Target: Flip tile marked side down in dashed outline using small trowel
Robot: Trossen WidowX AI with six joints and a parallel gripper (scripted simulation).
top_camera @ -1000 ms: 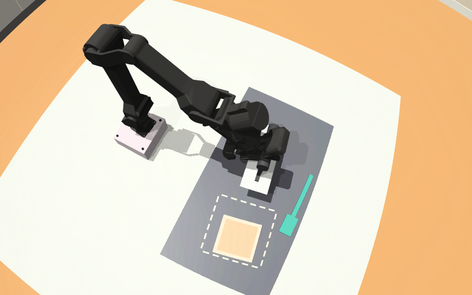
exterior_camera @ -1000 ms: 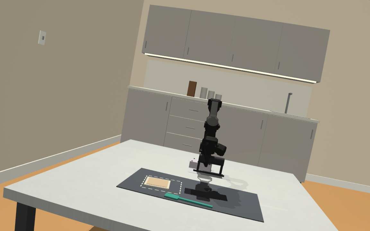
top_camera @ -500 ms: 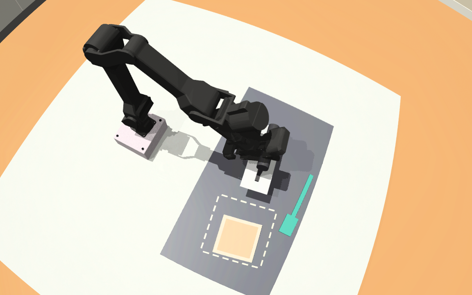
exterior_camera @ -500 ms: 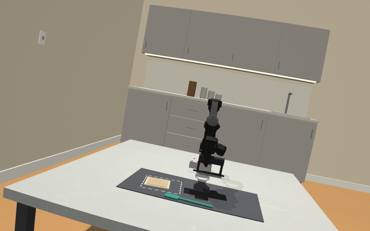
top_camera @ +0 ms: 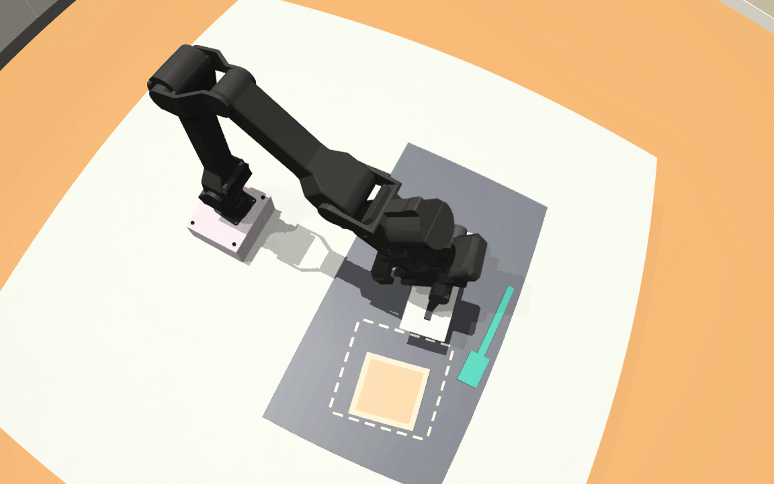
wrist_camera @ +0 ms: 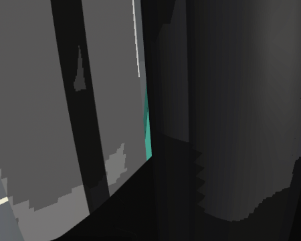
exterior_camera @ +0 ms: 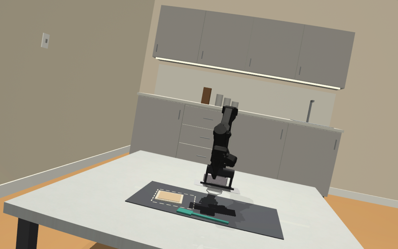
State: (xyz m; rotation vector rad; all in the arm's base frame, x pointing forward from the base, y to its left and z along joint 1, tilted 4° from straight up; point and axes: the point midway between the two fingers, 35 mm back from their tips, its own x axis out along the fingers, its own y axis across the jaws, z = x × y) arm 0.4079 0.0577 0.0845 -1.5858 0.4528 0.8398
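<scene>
My gripper tip is 11 cm short of the teal long-handled tool, 2 cm to the left of it and 14 cm above it. From my gripper tip the other things lie so: black-handled float (2 cm behind, 1 cm to the right, 1 cm below); then cream tile (1 cm ahead, 18 cm to the right, 14 cm below); then dark mat (3 cm behind, 1 cm to the right, 16 cm below).
</scene>
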